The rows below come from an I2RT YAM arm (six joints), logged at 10 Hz.
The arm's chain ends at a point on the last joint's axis. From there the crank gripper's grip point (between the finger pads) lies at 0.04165 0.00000 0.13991 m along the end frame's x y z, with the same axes.
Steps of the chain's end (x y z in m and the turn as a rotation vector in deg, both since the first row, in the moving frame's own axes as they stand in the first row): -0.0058, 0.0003, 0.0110, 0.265, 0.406, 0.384; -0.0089, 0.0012, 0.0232, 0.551, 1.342, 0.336; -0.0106, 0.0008, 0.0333, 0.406, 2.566, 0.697; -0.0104, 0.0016, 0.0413, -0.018, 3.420, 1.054; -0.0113, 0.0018, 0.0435, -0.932, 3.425, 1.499
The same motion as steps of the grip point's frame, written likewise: -0.0048, -0.0001, 0.0107, 0.265, 0.406, 0.384; -0.0056, 0.0001, 0.0222, 0.551, 1.342, 0.336; -0.0044, 0.0004, 0.0313, 0.406, 2.566, 0.697; -0.0021, 0.0025, 0.0386, -0.018, 3.420, 1.054; -0.0031, 0.0053, 0.0407, -0.932, 3.425, 1.499
